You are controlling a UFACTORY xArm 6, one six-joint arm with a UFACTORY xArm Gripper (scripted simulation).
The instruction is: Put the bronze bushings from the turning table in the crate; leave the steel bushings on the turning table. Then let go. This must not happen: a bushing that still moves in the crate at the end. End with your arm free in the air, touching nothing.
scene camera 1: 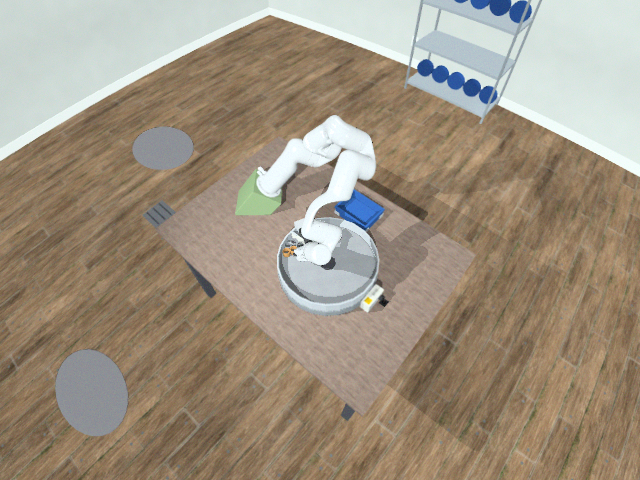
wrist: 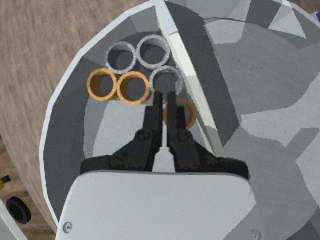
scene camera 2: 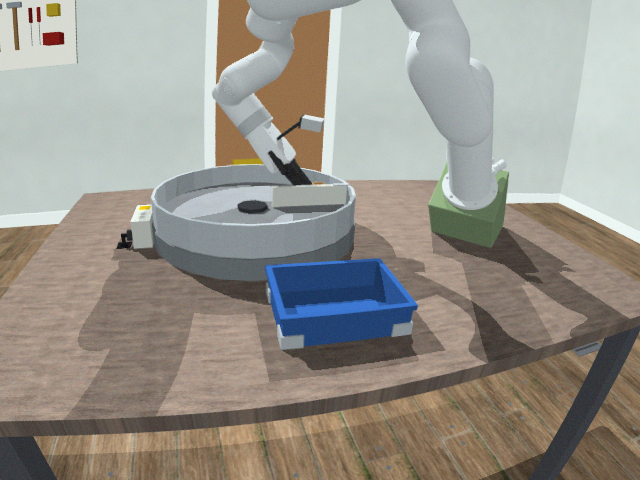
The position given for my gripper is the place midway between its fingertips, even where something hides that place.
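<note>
Scene camera 2 shows my gripper [scene camera 2: 306, 189] and a blue crate [scene camera 2: 355, 294]. In scene camera 1 there's a turning table [scene camera 1: 351, 270], and you get the blue crate [scene camera 1: 365, 212] there too. The wrist view has my gripper [wrist: 165, 103] as well, along with the turning table [wrist: 254, 80].
</note>
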